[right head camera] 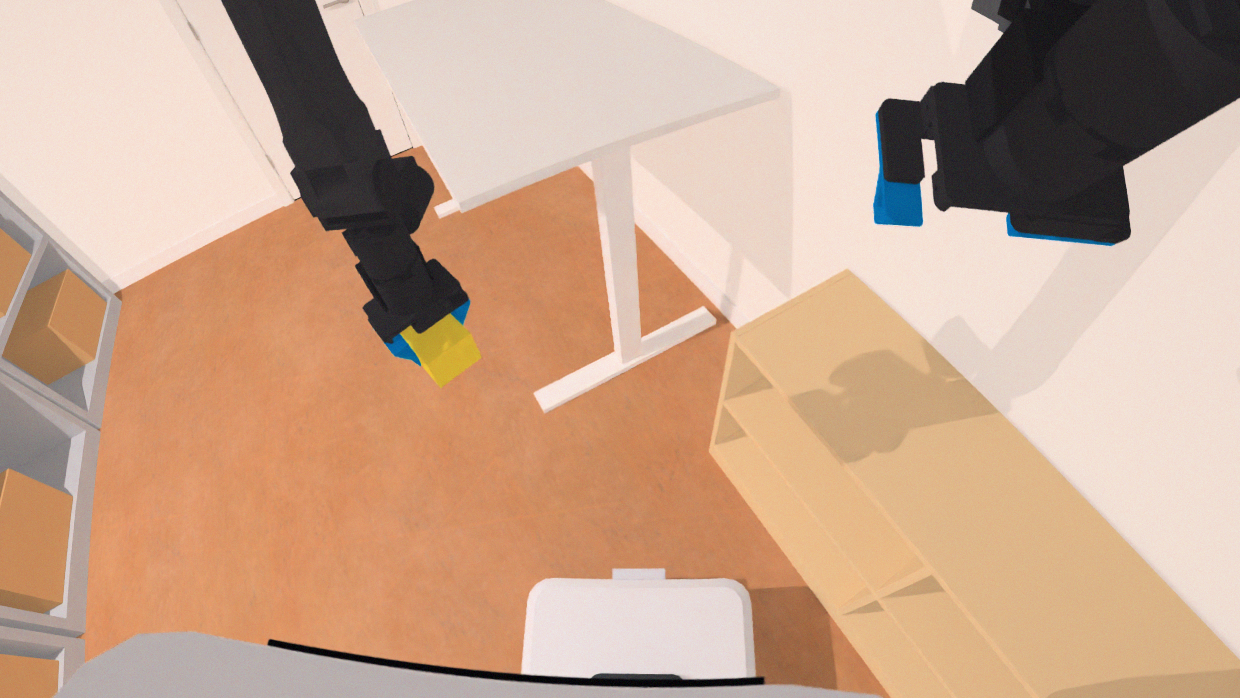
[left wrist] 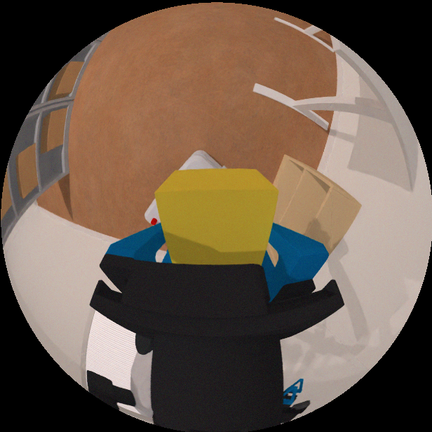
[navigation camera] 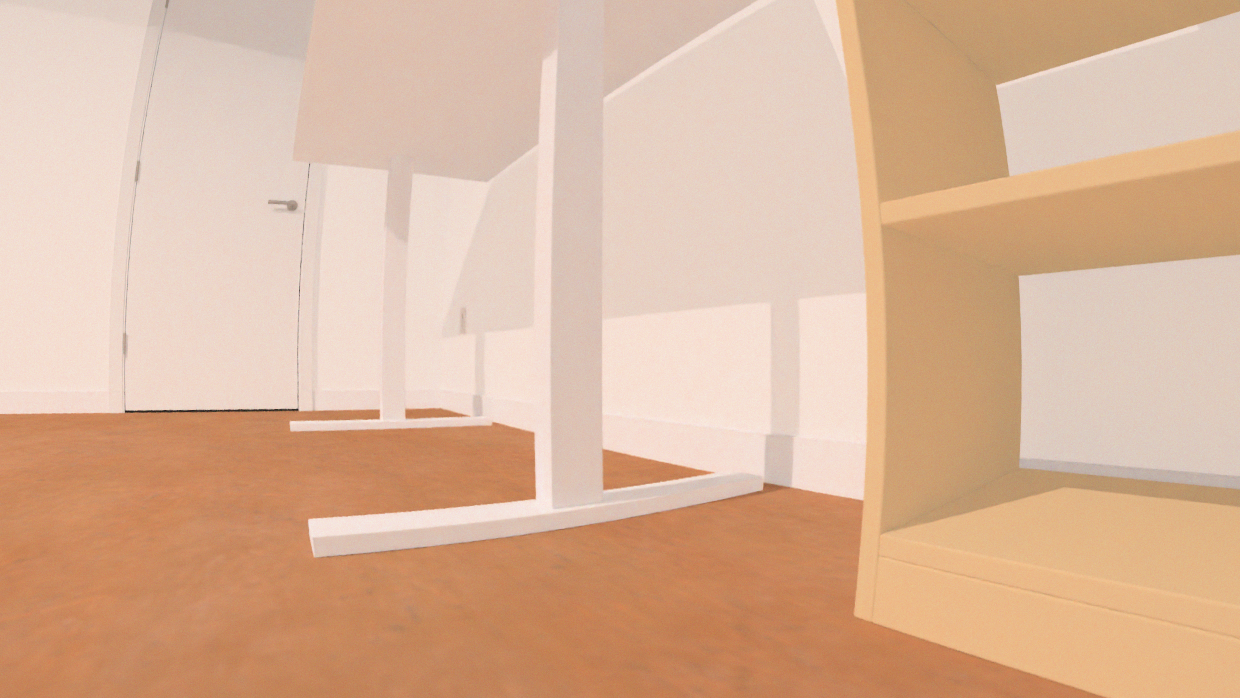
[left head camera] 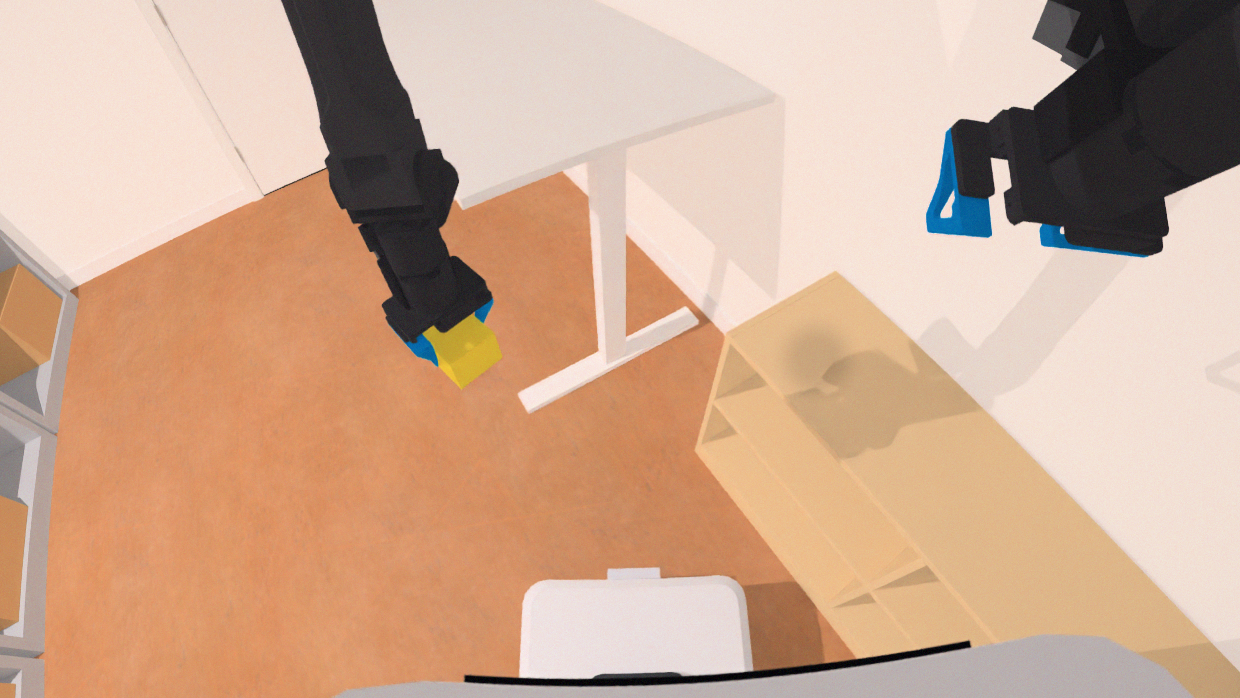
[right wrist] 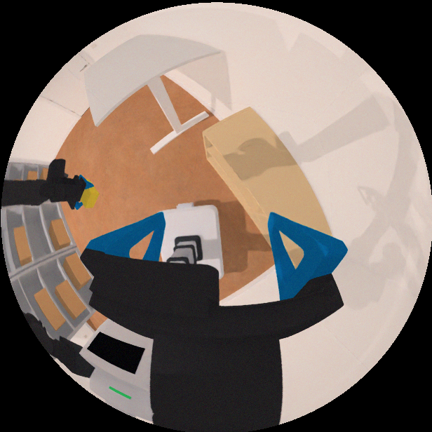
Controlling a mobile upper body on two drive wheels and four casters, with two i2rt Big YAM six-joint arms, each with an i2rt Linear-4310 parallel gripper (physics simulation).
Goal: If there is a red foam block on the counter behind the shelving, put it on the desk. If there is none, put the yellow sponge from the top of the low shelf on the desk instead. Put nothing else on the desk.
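Frame: origin at the left arm's base, x ahead, y left, z up, level; metres.
Seen in the pictures: right gripper, fingertip midpoint: (right head camera: 944, 220) (left head camera: 987, 230).
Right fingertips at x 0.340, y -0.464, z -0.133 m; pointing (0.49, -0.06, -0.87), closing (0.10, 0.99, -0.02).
A point is followed by its place in that frame.
My left gripper (left head camera: 455, 333) {x 0.452, y 0.000, z -0.416 m} (right head camera: 433, 332) {x 0.452, y 0.000, z -0.416 m} is shut on the yellow sponge (left head camera: 469, 351) {x 0.411, y -0.036, z -0.369 m} (right head camera: 446, 351) {x 0.412, y -0.036, z -0.369 m} (left wrist: 217, 220) (right wrist: 90, 197) and holds it in the air over the floor, in front of the desk and to the left of the low shelf. The white desk (left head camera: 555, 78) {x 1.277, y -0.061, z -0.460 m} (right head camera: 555, 95) {x 1.196, y -0.059, z -0.460 m} (right wrist: 150, 57) stands at the upper middle of the head views. The low wooden shelf (left head camera: 980, 485) {x 0.371, y -0.913, z -0.800 m} (right head camera: 997, 494) {x 0.366, y -0.922, z -0.800 m} (right wrist: 270, 175) (navigation camera: 876, 390) {x 0.755, y -0.437, z -1.215 m} stands to its right. My right gripper (right wrist: 216, 217) is open and empty, held high in front of the wall. A red foam block and the counter do not show.
Grey shelving (left head camera: 52, 416) {x 0.840, y 2.227, z -1.373 m} (right head camera: 91, 416) {x 0.808, y 2.206, z -1.351 m} (right wrist: 37, 270) with cardboard boxes (left head camera: 26, 320) {x 1.219, y 2.486, z -1.176 m} (right head camera: 73, 320) {x 1.227, y 2.490, z -1.172 m} stands at the left. The desk's white leg (left head camera: 610, 260) {x 1.096, y -0.182, z -0.905 m} (right head camera: 617, 260) {x 1.091, y -0.174, z -0.899 m} (navigation camera: 570, 260) {x 1.096, y -0.182, z -1.057 m} and foot stand near the low shelf's end. The robot's white base (left head camera: 633, 624) {x 0.213, y -0.220, z -1.150 m} (right head camera: 637, 624) {x 0.214, y -0.225, z -1.150 m} is at the bottom. A door (navigation camera: 216, 216) {x 2.465, y 1.466, z -0.559 m} is at the far left.
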